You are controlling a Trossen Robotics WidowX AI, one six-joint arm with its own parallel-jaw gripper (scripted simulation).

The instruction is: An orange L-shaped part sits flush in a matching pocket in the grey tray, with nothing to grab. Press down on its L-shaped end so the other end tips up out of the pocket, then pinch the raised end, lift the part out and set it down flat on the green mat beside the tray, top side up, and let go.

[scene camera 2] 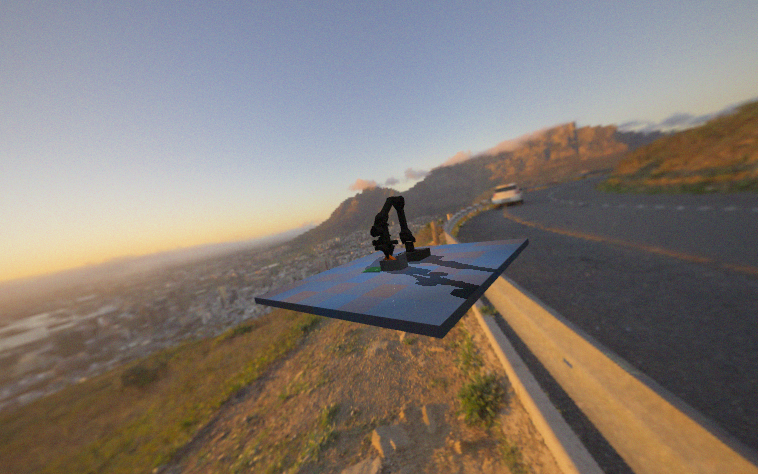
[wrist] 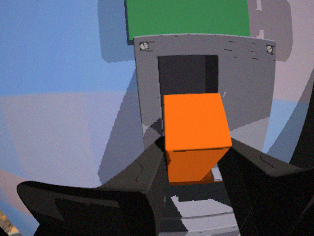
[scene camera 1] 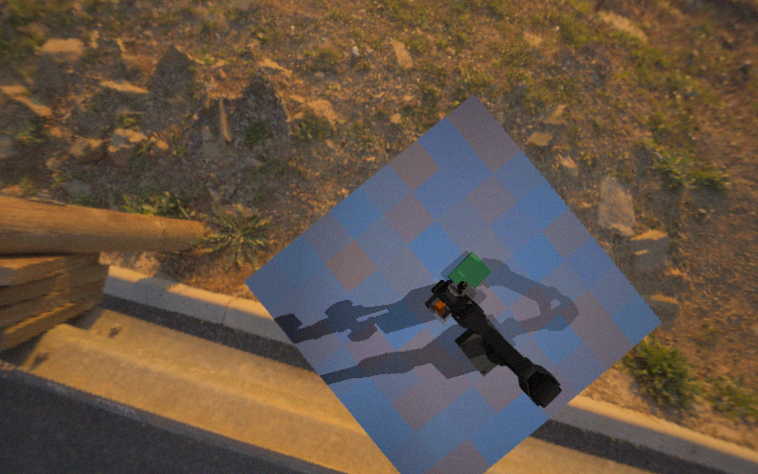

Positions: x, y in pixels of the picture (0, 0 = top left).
Labels:
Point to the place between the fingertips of my gripper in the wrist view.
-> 190, 141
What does my gripper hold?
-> An orange L-shaped part.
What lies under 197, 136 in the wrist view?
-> An orange L-shaped part.

